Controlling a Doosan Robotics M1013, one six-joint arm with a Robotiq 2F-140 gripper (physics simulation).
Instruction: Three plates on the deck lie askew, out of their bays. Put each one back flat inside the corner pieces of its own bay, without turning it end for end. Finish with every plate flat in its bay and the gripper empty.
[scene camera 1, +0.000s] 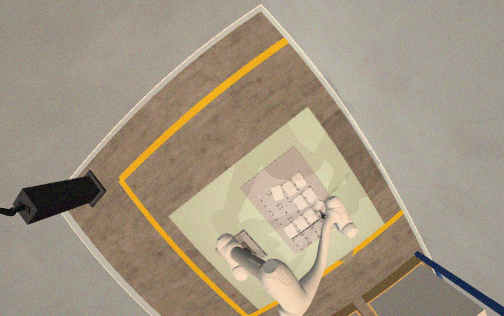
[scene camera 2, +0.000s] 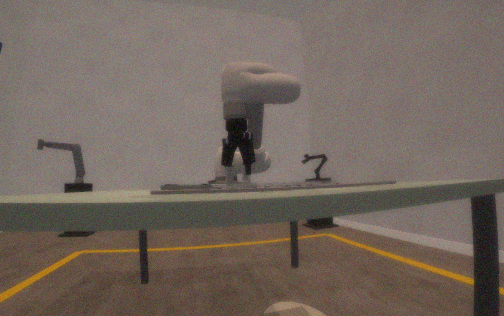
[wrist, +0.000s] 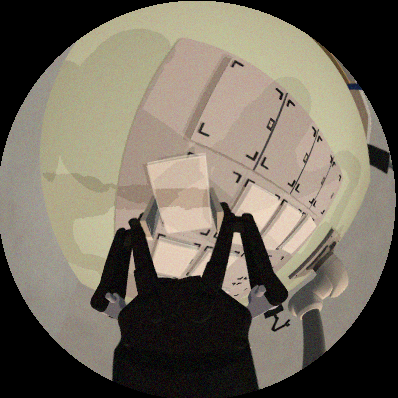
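Pixels of known places: gripper, fingertip midpoint: (scene camera 1: 322, 206) (scene camera 2: 237, 186) (wrist: 182, 199); arm's base at its link origin: (wrist: 319, 256).
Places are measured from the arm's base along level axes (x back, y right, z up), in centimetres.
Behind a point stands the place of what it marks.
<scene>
A pale plate (wrist: 180, 182) @(x -84.5, y 14.5, z 0.5 cm) lies slightly turned against the black corner pieces around it in the wrist view, partly over them. My gripper (wrist: 182, 199) @(x -83.2, y 11.6, z -0.6 cm) (scene camera 2: 238, 176) @(x -83.2, y 11.6, z -0.6 cm) is shut on this plate, one pad at each long side, with the fingertips down at deck level. In scene camera 1 the arm hides the gripper and most of this plate. The deck (scene camera 1: 292, 155) @(x -91.3, y -41.4, z -1.3 cm) (wrist: 165, 95) @(x -90.9, y 25.9, z -1.2 cm) carries several other pale plates. One plate (scene camera 1: 277, 193) @(x -60.9, y -25.1, z 0.3 cm) at the left end of its row looks askew. Another plate (wrist: 257, 202) @(x -70.8, y 15.4, z 0.2 cm) lies to the right of my fingers. I cannot tell which other plate is askew.
The deck stands on a green table (scene camera 1: 200, 212) @(x 3.6, y -54.9, z -2.2 cm) (scene camera 2: 100, 215) @(x -123.2, y 41.4, z -4.0 cm). Bays with black corner pieces and thin dividers lie at the upper right in the wrist view. A dark framed panel (scene camera 1: 254, 243) @(x -14.6, y -1.2, z -0.2 cm) lies near the arm's base. A black post (scene camera 1: 60, 197) stands left of the table.
</scene>
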